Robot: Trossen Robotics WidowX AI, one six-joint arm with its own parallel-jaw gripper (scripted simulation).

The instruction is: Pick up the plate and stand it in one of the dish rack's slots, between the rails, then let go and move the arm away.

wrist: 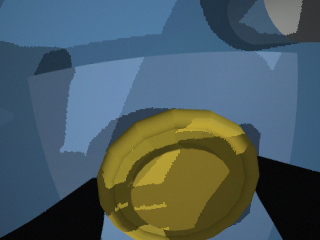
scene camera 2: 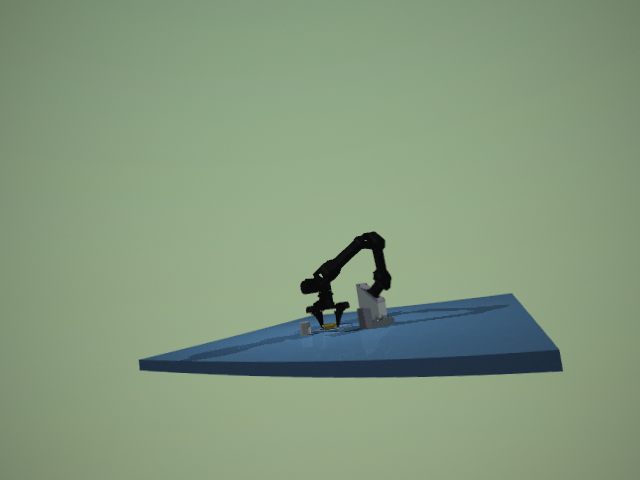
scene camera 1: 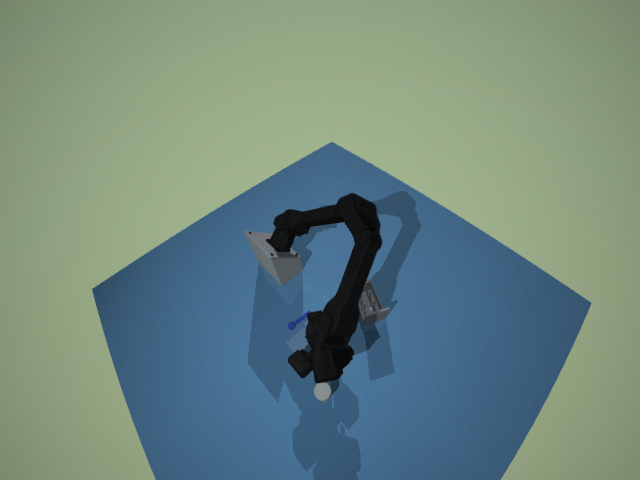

Observation:
My gripper (scene camera 1: 323,351) holds a yellow plate (wrist: 182,167). Further things: a grey dish rack (scene camera 1: 371,310) and a pale blue mat (wrist: 80,111).
My gripper also shows in the wrist view (wrist: 178,177). The wrist view does not show the grey dish rack: it is out of frame.

